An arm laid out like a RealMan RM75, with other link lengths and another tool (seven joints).
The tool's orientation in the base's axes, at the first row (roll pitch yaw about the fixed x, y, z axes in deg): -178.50, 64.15, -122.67
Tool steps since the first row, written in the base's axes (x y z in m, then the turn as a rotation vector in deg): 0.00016, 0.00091, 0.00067, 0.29, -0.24, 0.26; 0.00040, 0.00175, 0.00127, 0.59, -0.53, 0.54; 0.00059, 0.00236, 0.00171, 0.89, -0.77, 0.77; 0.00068, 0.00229, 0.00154, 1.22, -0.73, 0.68; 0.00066, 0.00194, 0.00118, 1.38, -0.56, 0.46; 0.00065, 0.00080, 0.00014, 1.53, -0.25, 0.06; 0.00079, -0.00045, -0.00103, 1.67, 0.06, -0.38; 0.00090, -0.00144, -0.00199, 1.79, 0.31, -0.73; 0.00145, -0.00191, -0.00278, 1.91, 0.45, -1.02; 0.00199, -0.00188, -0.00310, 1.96, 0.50, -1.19; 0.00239, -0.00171, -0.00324, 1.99, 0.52, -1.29; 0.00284, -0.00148, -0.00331, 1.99, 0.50, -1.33
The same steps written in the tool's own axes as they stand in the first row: -0.00097, 0.00037, 0.00047, -0.21, -0.38, -0.14; -0.00188, 0.00063, 0.00095, -0.43, -0.79, -0.33; -0.00254, 0.00081, 0.00131, -0.62, -1.18, -0.46; -0.00239, 0.00070, 0.00138, -0.63, -1.43, -0.22; -0.00193, 0.00052, 0.00126, -0.53, -1.46, 0.08; -0.00057, -0.00009, 0.00086, -0.32, -1.41, 0.56; 0.00091, -0.00089, 0.00052, -0.07, -1.35, 1.06; 0.00211, -0.00153, 0.00025, 0.12, -1.30, 1.46; 0.00286, -0.00224, 0.00053, 0.30, -1.32, 1.75; 0.00301, -0.00267, 0.00096, 0.43, -1.33, 1.89; 0.00298, -0.00290, 0.00135, 0.50, -1.34, 1.96; 0.00285, -0.00314, 0.00178, 0.55, -1.35, 1.96
